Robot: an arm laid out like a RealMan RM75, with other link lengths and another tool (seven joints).
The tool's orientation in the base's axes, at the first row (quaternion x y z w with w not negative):
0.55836, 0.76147, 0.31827, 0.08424
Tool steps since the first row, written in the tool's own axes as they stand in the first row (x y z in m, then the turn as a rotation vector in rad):
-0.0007, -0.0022, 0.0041, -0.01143, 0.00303, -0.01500
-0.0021, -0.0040, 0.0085, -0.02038, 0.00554, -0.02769
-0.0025, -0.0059, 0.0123, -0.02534, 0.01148, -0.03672
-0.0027, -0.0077, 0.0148, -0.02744, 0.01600, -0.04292
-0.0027, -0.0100, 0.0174, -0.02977, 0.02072, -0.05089
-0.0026, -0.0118, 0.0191, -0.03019, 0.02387, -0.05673
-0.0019, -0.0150, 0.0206, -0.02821, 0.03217, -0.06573
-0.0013, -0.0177, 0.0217, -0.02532, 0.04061, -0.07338
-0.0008, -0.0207, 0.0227, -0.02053, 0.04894, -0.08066
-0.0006, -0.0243, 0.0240, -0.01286, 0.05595, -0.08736
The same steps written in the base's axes. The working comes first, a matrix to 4 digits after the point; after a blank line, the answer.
The tool's axes in the first row as the columns of a matrix, in the base's axes (used below as rounded here):
-0.3623, 0.7967, 0.4837
0.9040, 0.1739, 0.3906
0.2271, 0.5788, -0.7832

0.0005, 0.0006, -0.0046, -0.00070, -0.01566, 0.01091
0.0017, 0.0007, -0.0094, -0.00160, -0.02828, 0.02027
0.0022, 0.0015, -0.0136, 0.00057, -0.03525, 0.02965
0.0020, 0.0020, -0.0167, 0.00193, -0.03879, 0.03664
0.0014, 0.0026, -0.0200, 0.00268, -0.04319, 0.04509
0.0008, 0.0031, -0.0224, 0.00251, -0.04530, 0.05139
-0.0013, 0.0037, -0.0252, 0.00406, -0.04558, 0.06369
-0.0031, 0.0042, -0.0275, 0.00603, -0.04449, 0.07523
-0.0052, 0.0045, -0.0299, 0.00741, -0.04155, 0.08684
-0.0075, 0.0046, -0.0330, 0.00698, -0.03602, 0.09788

